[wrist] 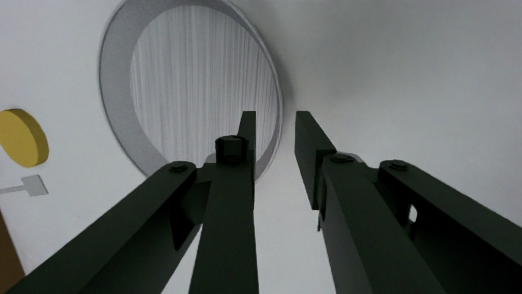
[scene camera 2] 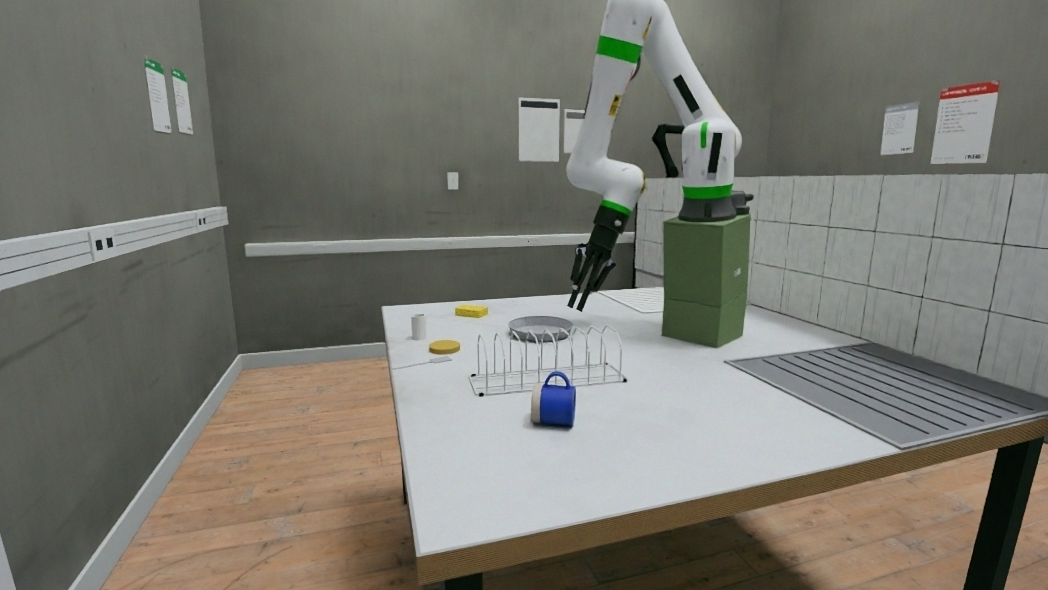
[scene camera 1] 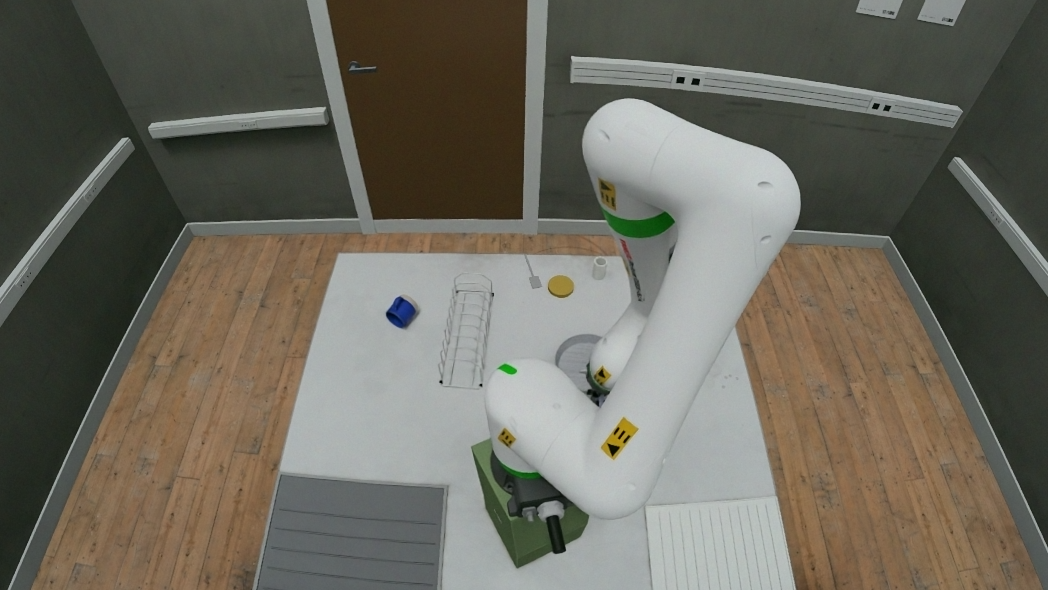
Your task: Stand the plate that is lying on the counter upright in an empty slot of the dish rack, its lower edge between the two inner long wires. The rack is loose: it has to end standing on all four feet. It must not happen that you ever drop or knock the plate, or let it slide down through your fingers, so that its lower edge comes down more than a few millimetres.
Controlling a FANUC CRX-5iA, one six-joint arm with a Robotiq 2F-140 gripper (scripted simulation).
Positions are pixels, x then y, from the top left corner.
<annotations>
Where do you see a grey ribbed mat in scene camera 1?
At 318, 525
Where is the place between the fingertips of the gripper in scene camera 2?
574, 309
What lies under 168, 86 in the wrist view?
A grey plate.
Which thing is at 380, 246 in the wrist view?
The gripper.
</annotations>
